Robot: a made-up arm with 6 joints. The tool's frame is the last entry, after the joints.
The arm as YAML. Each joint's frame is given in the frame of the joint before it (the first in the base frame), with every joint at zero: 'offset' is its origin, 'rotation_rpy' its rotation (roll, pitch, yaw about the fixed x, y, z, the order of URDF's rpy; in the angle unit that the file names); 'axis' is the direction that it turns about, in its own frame. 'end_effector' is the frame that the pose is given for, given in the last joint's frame.
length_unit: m
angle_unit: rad
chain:
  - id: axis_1
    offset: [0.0, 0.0, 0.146]
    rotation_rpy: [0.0, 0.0, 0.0]
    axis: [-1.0, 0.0, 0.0]
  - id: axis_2
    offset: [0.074, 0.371, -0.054]
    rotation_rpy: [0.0, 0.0, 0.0]
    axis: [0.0, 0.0, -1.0]
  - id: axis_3
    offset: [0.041, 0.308, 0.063]
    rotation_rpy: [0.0, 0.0, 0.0]
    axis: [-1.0, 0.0, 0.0]
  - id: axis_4
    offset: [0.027, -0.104, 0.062]
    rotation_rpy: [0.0, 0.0, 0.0]
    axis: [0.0, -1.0, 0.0]
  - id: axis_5
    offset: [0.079, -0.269, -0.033]
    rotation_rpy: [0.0, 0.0, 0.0]
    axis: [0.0, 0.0, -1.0]
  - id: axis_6
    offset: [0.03, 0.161, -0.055]
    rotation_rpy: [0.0, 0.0, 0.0]
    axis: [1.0, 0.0, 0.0]
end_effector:
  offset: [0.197, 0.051, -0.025]
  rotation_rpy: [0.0, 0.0, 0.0]
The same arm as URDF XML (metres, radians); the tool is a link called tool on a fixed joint. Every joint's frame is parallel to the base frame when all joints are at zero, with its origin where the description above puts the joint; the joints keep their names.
<robot name="arm">
  <link name="base_link"/>
  <link name="link1"/>
  <link name="link2"/>
  <link name="link3"/>
  <link name="link4"/>
  <link name="link5"/>
  <link name="link6"/>
  <link name="tool"/>
  <joint name="axis_1" type="continuous">
    <parent link="base_link"/>
    <child link="link1"/>
    <origin xyz="0 0 0.146" rpy="0 0 0"/>
    <axis xyz="-1 0 0"/>
  </joint>
  <joint name="axis_2" type="continuous">
    <parent link="link1"/>
    <child link="link2"/>
    <origin xyz="0.074 0.371 -0.054" rpy="0 0 0"/>
    <axis xyz="0 0 -1"/>
  </joint>
  <joint name="axis_3" type="continuous">
    <parent link="link2"/>
    <child link="link3"/>
    <origin xyz="0.041 0.308 0.063" rpy="0 0 0"/>
    <axis xyz="-1 0 0"/>
  </joint>
  <joint name="axis_4" type="continuous">
    <parent link="link3"/>
    <child link="link4"/>
    <origin xyz="0.027 -0.104 0.062" rpy="0 0 0"/>
    <axis xyz="0 -1 0"/>
  </joint>
  <joint name="axis_5" type="continuous">
    <parent link="link4"/>
    <child link="link5"/>
    <origin xyz="0.079 -0.269 -0.033" rpy="0 0 0"/>
    <axis xyz="0 0 -1"/>
  </joint>
  <joint name="axis_6" type="continuous">
    <parent link="link5"/>
    <child link="link6"/>
    <origin xyz="0.03 0.161 -0.055" rpy="0 0 0"/>
    <axis xyz="1 0 0"/>
  </joint>
  <joint name="tool_fixed" type="fixed">
    <parent link="link6"/>
    <child link="tool"/>
    <origin xyz="0.197 0.051 -0.025" rpy="0 0 0"/>
  </joint>
</robot>

